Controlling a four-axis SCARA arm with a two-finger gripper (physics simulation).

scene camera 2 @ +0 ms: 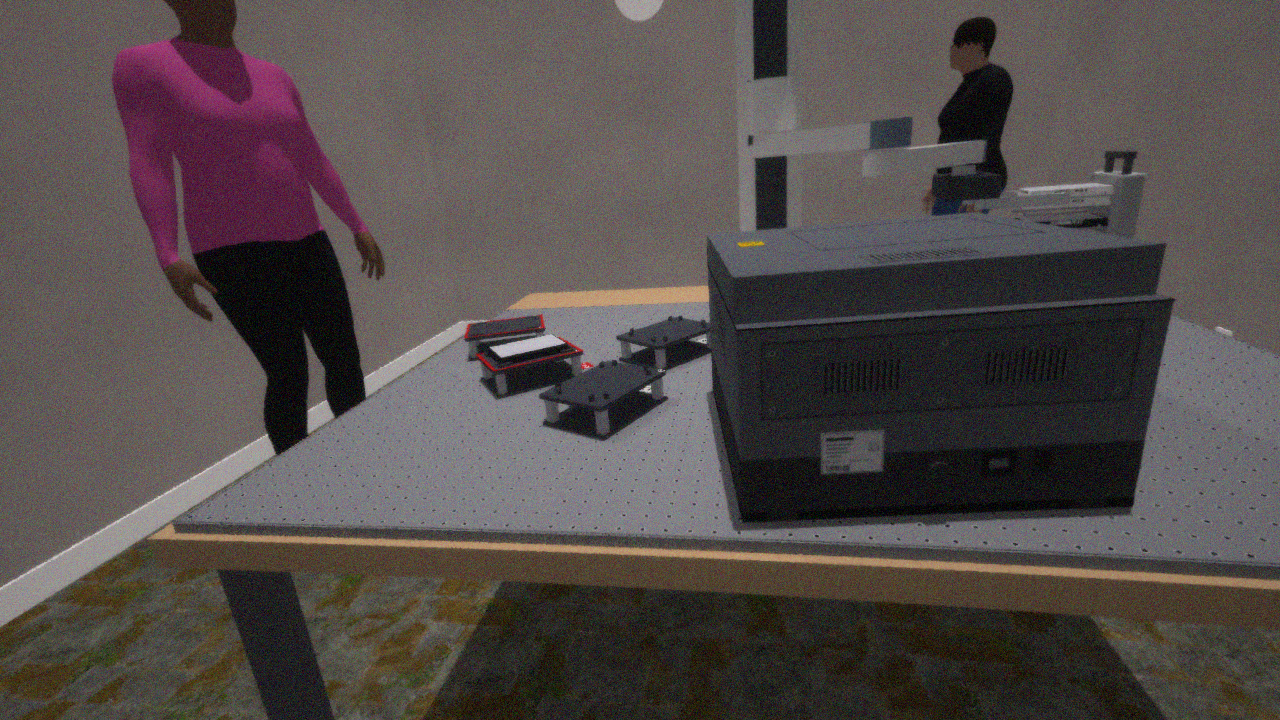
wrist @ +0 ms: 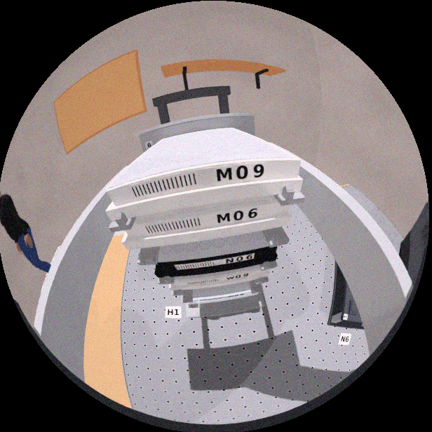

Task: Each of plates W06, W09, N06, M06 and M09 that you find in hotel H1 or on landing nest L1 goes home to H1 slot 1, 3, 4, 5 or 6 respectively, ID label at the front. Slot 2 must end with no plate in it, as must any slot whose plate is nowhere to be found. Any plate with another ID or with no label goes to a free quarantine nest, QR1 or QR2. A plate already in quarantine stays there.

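Places are measured from the arm's base along level axes (x ahead, y left, z up), in centimetres.
Pixels of known places: gripper, fingertip midpoint: [scene camera 2: 1059,196].
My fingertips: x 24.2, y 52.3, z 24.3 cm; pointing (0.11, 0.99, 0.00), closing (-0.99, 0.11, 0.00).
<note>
For each thing: its top centre in the pictures, then the offset to it from my fingertips. "spot": a spot on its surface instead.
- white-topped plate at its top centre: [scene camera 2: 527,345] dx +32.5, dy -97.1, dz -16.6 cm
- nearer red-edged nest at a spot on its surface: [scene camera 2: 490,365] spot: dx +39.5, dy -101.5, dz -18.0 cm
- large dark instrument at its top centre: [scene camera 2: 877,237] dx +55.1, dy -42.2, dz +2.4 cm
Hotel H1 [scene camera 2: 1125,201] [wrist: 197,125] stands upright, with plates stacked in it. White plate M09 [wrist: 205,182] is in the top slot, label facing the wrist camera. My gripper [wrist: 196,160] is shut on white plate M06 [wrist: 187,225], directly beneath M09; M09 hides its top, and whether it touches a shelf cannot be told. Black plate N06 [wrist: 215,264] and pale plate W09 [wrist: 202,282] lie lower, labels facing the camera. What lies in the lowest levels is unclear. A white-topped plate [scene camera 2: 528,345] sits on the nearer red-edged nest [scene camera 2: 490,365].
The other red-edged nest [scene camera 2: 503,327] stands behind. Two black nests [scene camera 2: 601,383] [scene camera 2: 664,332] stand beside the large dark instrument [scene camera 2: 939,376], which blocks part of the scene view. A dark N6-labelled fixture [wrist: 334,320] is right of the hotel. People stand behind the table.
</note>
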